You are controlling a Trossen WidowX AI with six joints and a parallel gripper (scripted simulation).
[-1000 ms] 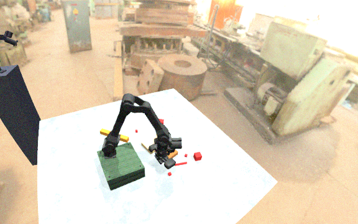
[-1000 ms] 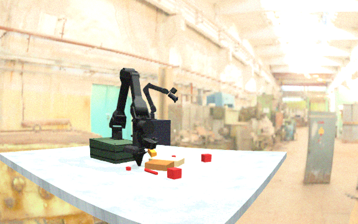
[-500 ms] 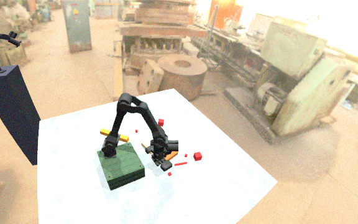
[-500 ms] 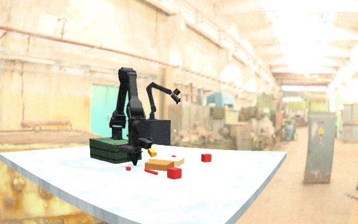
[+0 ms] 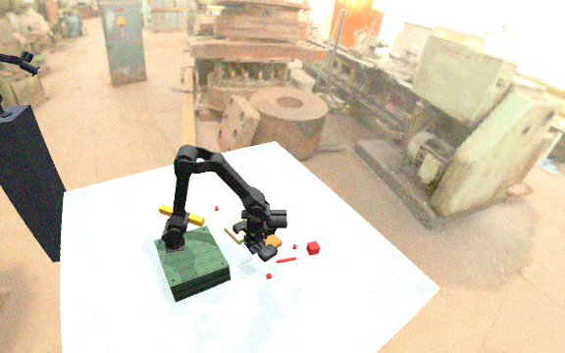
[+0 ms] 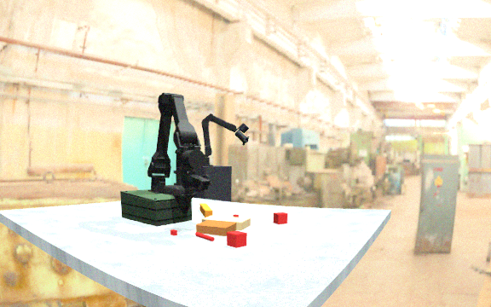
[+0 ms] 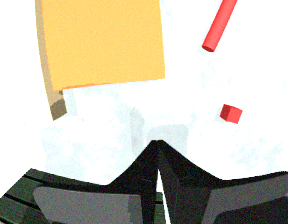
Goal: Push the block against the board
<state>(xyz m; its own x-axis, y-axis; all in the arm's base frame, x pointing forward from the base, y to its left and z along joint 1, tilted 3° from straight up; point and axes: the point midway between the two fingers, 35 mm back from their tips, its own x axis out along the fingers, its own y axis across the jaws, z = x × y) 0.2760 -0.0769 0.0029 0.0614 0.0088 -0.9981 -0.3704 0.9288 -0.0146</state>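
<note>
Now: gripper tip 13 cm short of the red stick, 3 cm to the left of it and 5 cm above it. Round my gripper tip: yellow bar 24 cm behind, 31 cm to the left, 4 cm below; then board 2 cm ahead, 18 cm to the left, 4 cm below; then square block 7 cm ahead, 8 cm to the left, 4 cm below.
</note>
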